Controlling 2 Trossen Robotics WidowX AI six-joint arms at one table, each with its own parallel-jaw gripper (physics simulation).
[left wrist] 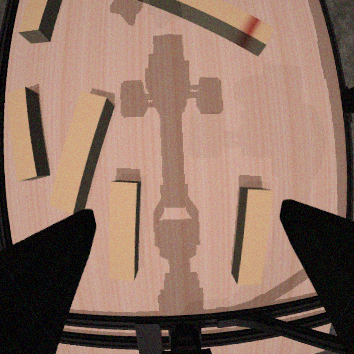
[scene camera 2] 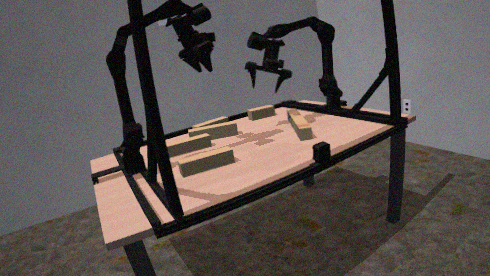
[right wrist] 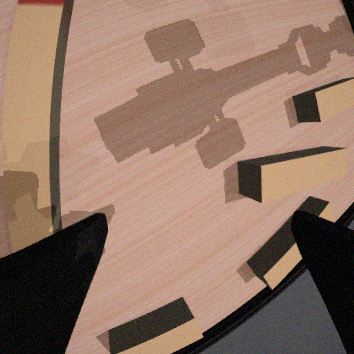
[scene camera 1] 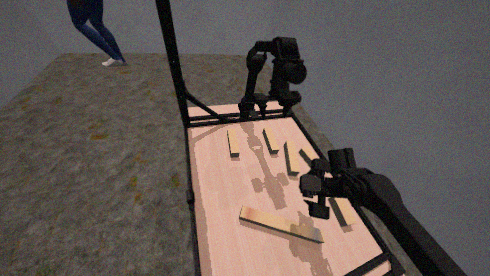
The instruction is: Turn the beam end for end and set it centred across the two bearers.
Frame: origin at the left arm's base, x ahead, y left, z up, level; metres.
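Seen in the pictures: left gripper, fingertip midpoint: point(left wrist: 188, 214) point(scene camera 2: 205, 71) point(scene camera 1: 273, 118); right gripper, fingertip midpoint: point(scene camera 2: 264, 90) point(right wrist: 201, 222); left arm's base at its link origin: point(left wrist: 184, 334) point(scene camera 2: 135, 171) point(scene camera 1: 243, 115); right arm's base at its link origin: point(scene camera 2: 334, 109).
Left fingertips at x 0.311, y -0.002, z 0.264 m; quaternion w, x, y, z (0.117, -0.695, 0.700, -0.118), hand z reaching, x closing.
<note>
Offsets run from my left fingertips to a thing's middle.
The long wooden beam @(dx +0.343, dy -0.034, dz -0.261 m) point(scene camera 1: 280, 224) point(scene camera 2: 299, 122) point(left wrist: 215, 21) point(right wrist: 31, 105) lies flat on the table, apart from the bearers. Its red band shows near its right end in the left wrist view and at the top edge in the right wrist view. Two roughly parallel short blocks, apparently the bearers, are one bearer @(dx -0.103, dy -0.124, dz -0.261 m) point(scene camera 1: 233, 143) point(scene camera 2: 206, 162) point(left wrist: 255, 235) and the other bearer @(dx -0.080, dy +0.098, dz -0.261 m) point(scene camera 1: 270, 141) point(scene camera 2: 190, 144) point(left wrist: 123, 230); nothing rests on them. My left gripper point(scene camera 1: 275, 111) point(scene camera 2: 204, 69) point(left wrist: 188, 214) is open above the bearers' side. My right gripper point(scene camera 1: 311, 200) point(scene camera 2: 265, 89) point(right wrist: 201, 222) is open, high above the table beside the beam.
A longer block @(dx +0.058, dy +0.166, dz -0.258 m) point(scene camera 1: 291, 159) point(scene camera 2: 214, 131) point(left wrist: 80, 152) lies beside the bearers. Another block @(dx +0.103, dy +0.281, dz -0.261 m) point(left wrist: 27, 135) point(right wrist: 282, 250) lies near the table edge, and a further block @(dx +0.370, dy +0.270, dz -0.259 m) point(scene camera 1: 342, 212) point(scene camera 2: 261, 112) point(right wrist: 150, 327) lies farther along that edge. Black frame rails border the table.
</note>
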